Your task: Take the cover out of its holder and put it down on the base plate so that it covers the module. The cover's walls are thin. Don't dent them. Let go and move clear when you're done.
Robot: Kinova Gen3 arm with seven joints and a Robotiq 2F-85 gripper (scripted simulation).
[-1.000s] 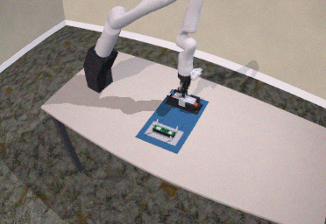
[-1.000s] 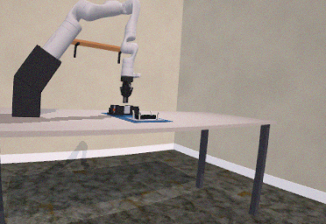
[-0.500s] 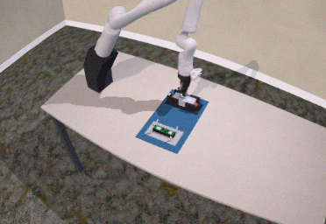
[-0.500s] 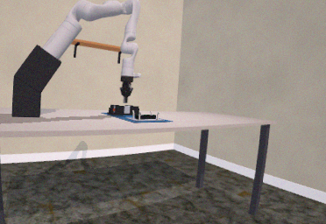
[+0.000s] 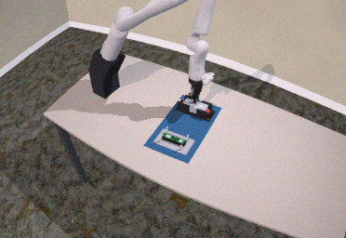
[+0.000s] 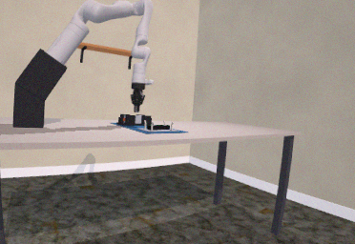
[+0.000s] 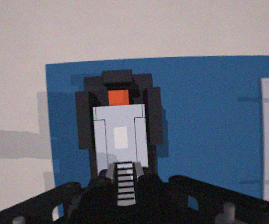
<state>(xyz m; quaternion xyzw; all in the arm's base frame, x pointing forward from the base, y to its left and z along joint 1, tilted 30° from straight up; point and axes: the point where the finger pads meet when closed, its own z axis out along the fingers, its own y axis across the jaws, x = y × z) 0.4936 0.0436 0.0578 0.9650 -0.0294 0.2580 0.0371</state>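
Right now my hand is 6 cm above the light grey cover.
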